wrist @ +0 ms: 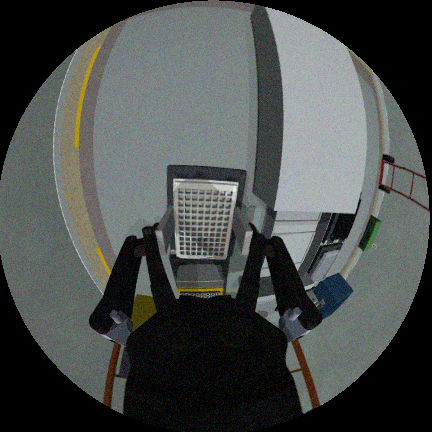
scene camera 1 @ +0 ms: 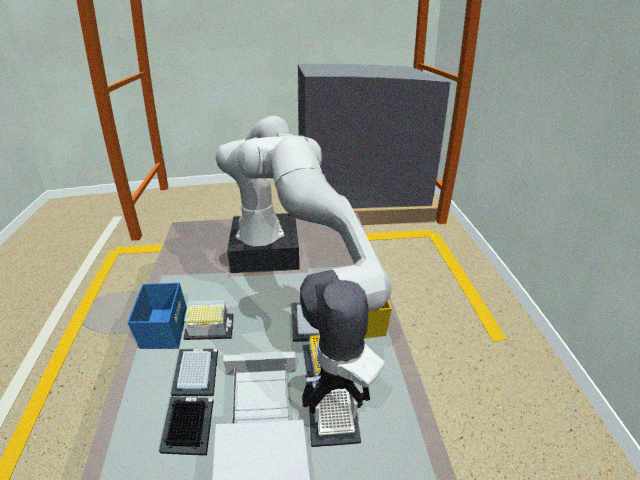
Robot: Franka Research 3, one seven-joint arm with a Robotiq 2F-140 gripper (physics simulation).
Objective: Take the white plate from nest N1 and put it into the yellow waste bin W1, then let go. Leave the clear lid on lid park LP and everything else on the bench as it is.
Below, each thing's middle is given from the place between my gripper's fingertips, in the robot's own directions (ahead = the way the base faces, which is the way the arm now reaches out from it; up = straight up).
The dark nest N1 [wrist: 193, 171] lies 1 cm behind my hand and 3 cm below it. The rest, counted from my hand: yellow-topped rack [wrist: 203, 280] 18 cm behind, 1 cm above; black plate [scene camera 1: 185, 429] 38 cm to the right, 2 cm below.
